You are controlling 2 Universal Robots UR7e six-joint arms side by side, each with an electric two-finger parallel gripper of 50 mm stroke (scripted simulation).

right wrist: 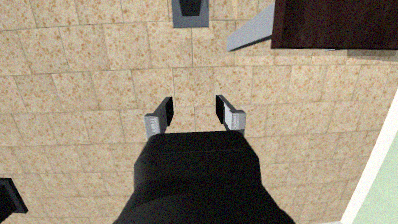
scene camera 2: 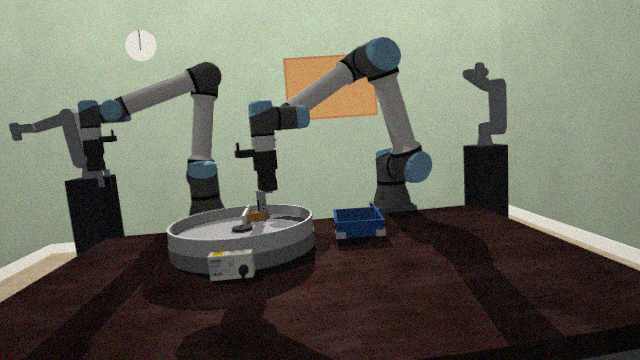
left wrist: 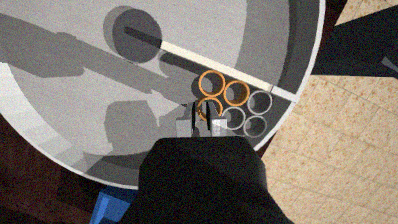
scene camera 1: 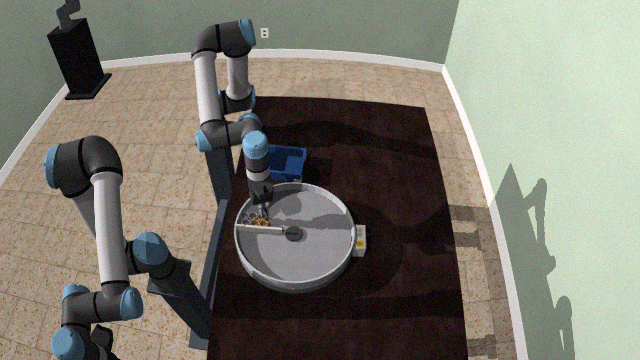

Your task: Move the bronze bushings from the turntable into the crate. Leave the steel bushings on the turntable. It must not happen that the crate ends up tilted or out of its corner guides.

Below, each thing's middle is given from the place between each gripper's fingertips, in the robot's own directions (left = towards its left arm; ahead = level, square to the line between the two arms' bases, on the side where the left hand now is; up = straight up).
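Relative to the blue crate [scene camera 2: 357, 222], my right hand [scene camera 2: 105, 185] is 980 mm to the right of it, 160 mm above it and 340 mm short of it.
My left hand [scene camera 2: 262, 210] is 8 cm above the crate, 1 cm short of it and 30 cm to the right of it. By its middle, the blue crate is nearer to my left hand than to my right hand.
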